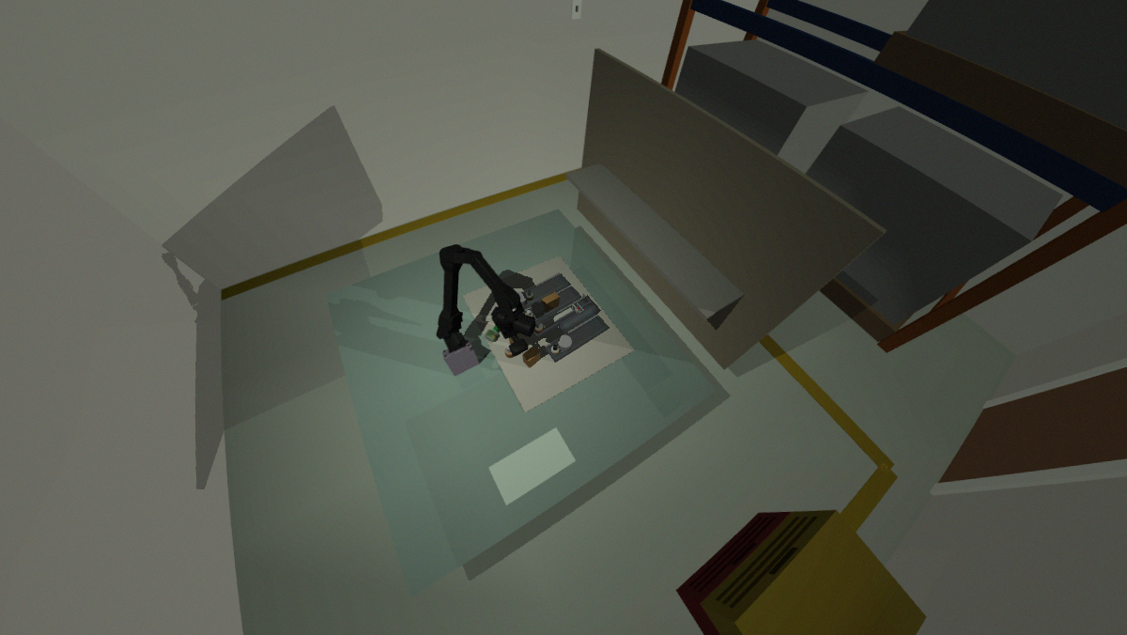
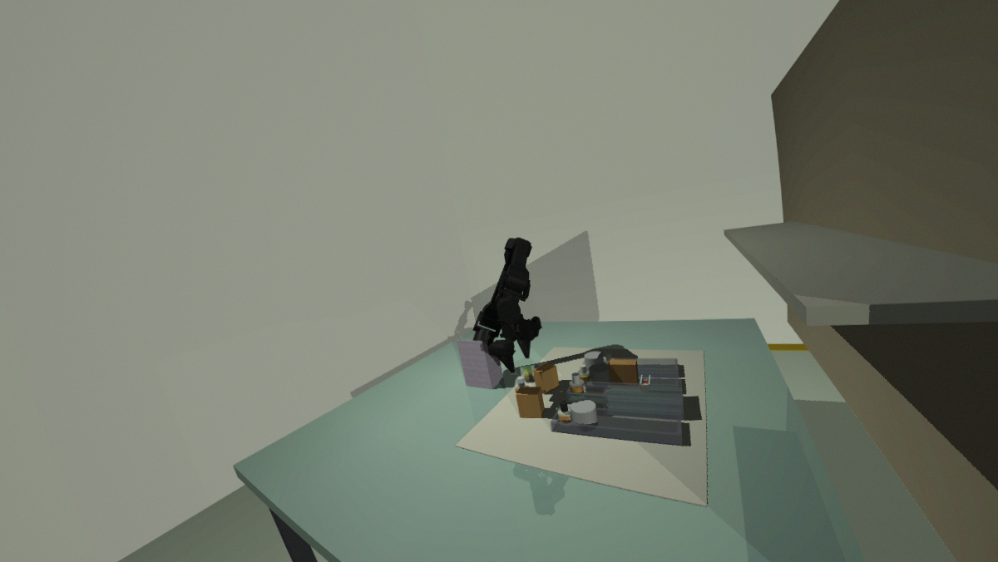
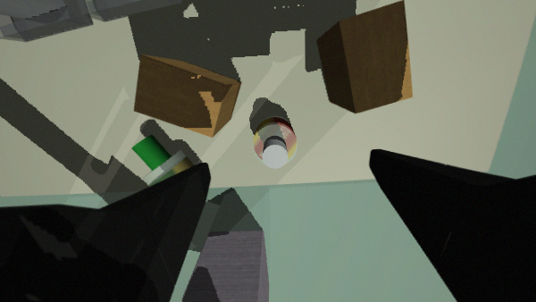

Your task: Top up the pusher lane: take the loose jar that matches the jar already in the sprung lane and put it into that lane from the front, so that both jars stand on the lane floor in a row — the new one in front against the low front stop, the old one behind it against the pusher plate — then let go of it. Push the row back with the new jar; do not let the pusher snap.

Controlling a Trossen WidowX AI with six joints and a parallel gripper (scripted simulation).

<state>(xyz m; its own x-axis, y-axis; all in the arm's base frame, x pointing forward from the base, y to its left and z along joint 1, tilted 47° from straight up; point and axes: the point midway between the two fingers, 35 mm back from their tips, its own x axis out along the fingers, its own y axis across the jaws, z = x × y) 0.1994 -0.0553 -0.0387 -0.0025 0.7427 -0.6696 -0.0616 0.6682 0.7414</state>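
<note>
Now: gripper tip 250 mm short of the brown box, 150 mm to the right of it and 70 mm above it. Round my gripper tip: grey lane rack (290 mm ahead, 90 mm below, 50 mm to the left).
</note>
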